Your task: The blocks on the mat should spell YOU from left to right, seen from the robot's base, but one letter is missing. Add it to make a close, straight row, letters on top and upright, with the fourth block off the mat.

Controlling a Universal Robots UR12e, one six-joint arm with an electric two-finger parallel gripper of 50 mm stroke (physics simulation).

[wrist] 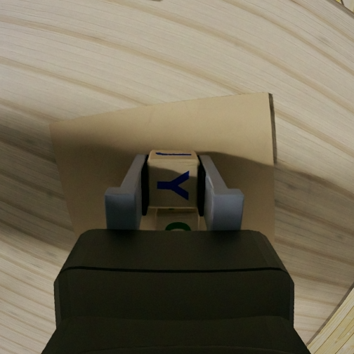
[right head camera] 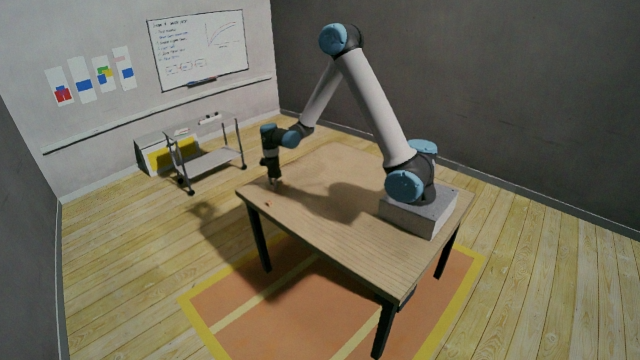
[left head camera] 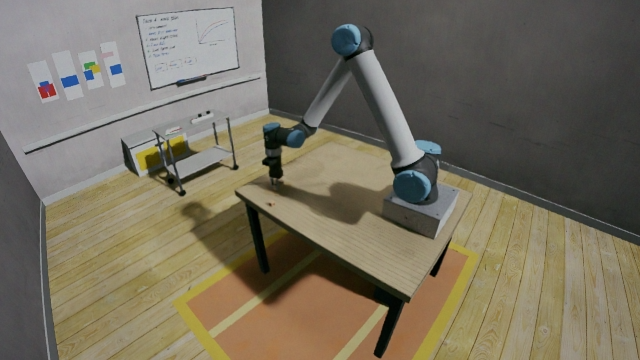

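My gripper point(left head camera: 274, 184) point(right head camera: 273, 184) point(wrist: 172, 172) is shut on the wooden Y block point(wrist: 167, 199), with one finger on each side. Its blue Y faces up and lies sideways in the wrist view. Another wooden block point(wrist: 192, 219) with a curved green mark shows directly below the Y block in that view, mostly hidden by the gripper body. The tan mat point(wrist: 225, 120) lies under both blocks. I cannot tell whether the Y block touches the mat or the other block. A small loose block point(left head camera: 270, 203) point(right head camera: 269, 203) lies on the table near its edge, apart from the gripper. Its letter is unreadable.
The wooden table point(left head camera: 320, 225) point(right head camera: 320, 225) point(wrist: 125, 55) carries the arm's grey base block point(left head camera: 410, 217) point(right head camera: 406, 216) at the far end from the gripper. A grey cart point(left head camera: 202, 164) point(right head camera: 212, 163) stands on the floor beyond the table.
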